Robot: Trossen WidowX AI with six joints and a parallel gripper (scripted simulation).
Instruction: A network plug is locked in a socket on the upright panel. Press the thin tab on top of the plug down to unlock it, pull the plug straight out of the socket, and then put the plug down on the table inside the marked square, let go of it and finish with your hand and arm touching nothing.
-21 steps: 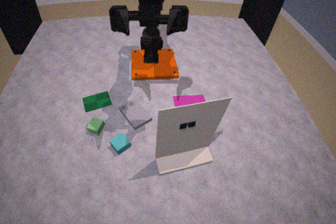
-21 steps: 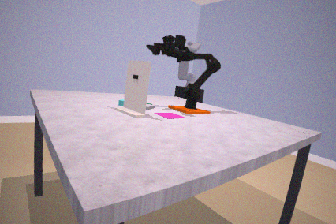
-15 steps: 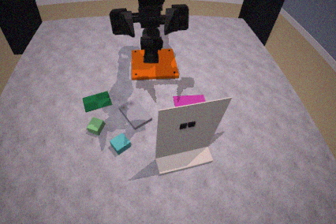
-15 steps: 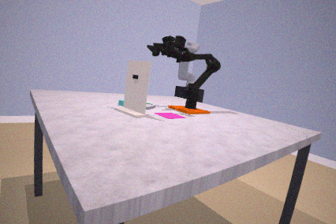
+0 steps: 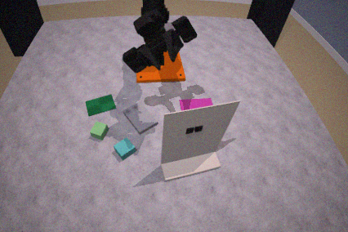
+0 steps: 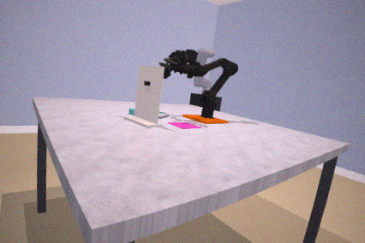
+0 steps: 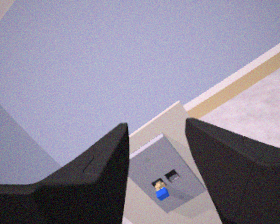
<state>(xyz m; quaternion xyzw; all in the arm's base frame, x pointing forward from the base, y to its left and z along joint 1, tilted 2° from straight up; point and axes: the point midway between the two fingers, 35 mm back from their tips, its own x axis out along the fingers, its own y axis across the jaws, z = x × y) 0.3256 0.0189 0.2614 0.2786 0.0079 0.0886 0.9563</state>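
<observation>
The network plug lies 8 cm ahead of my gripper tip, 8 cm to the left of it and 11 cm below it. From my gripper tip the other things lie so: grey flat patch 6 cm behind, 7 cm to the right, 28 cm below; white upright panel 10 cm ahead, 8 cm to the left, 17 cm below; cyan cube 6 cm ahead, 11 cm to the right, 27 cm below.
</observation>
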